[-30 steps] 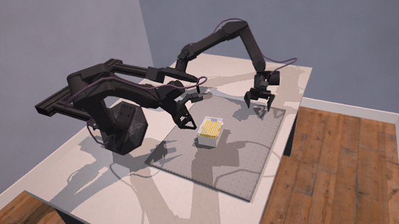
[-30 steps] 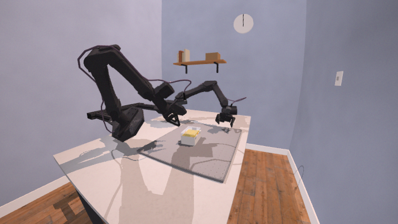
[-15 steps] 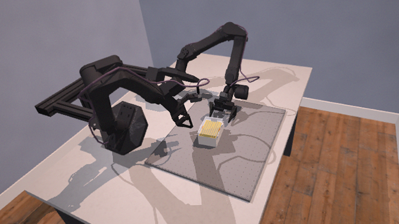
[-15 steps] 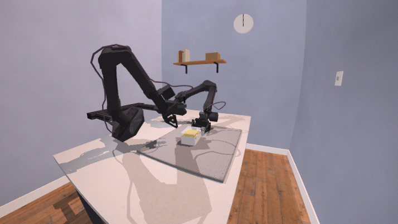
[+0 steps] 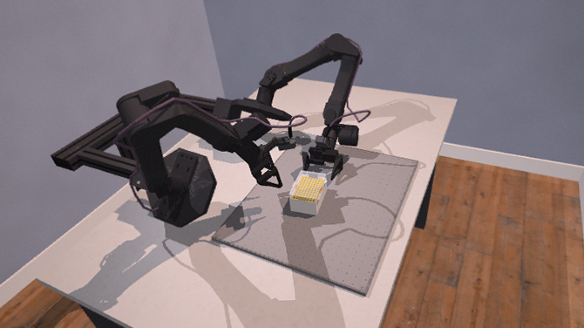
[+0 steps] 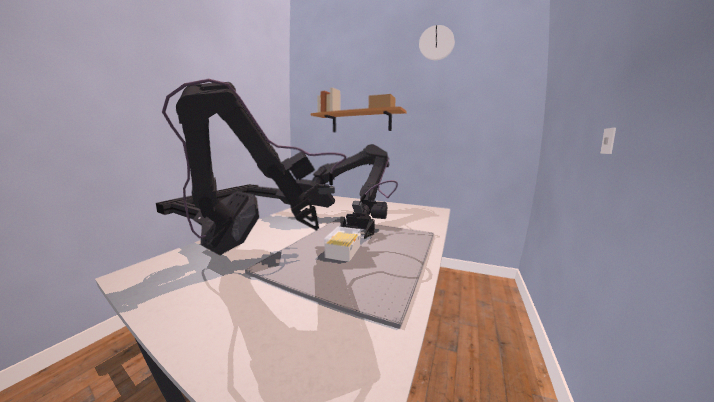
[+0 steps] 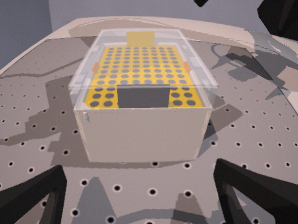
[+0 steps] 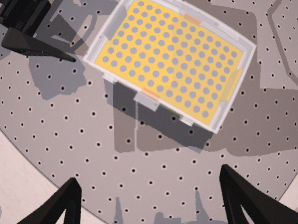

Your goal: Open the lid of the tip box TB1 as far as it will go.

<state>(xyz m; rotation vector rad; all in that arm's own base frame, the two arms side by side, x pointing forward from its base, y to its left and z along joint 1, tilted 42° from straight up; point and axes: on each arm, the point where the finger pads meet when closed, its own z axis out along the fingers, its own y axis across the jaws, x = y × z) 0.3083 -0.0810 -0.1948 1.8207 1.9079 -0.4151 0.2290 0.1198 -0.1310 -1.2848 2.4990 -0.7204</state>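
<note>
Right now my left hand is 9 cm to the left of the tip box, 1 cm below it and 1 cm short of it.
Now: the tip box 9 cm ahead of my right hand, 4 cm to the left of it and 6 cm below it.
</note>
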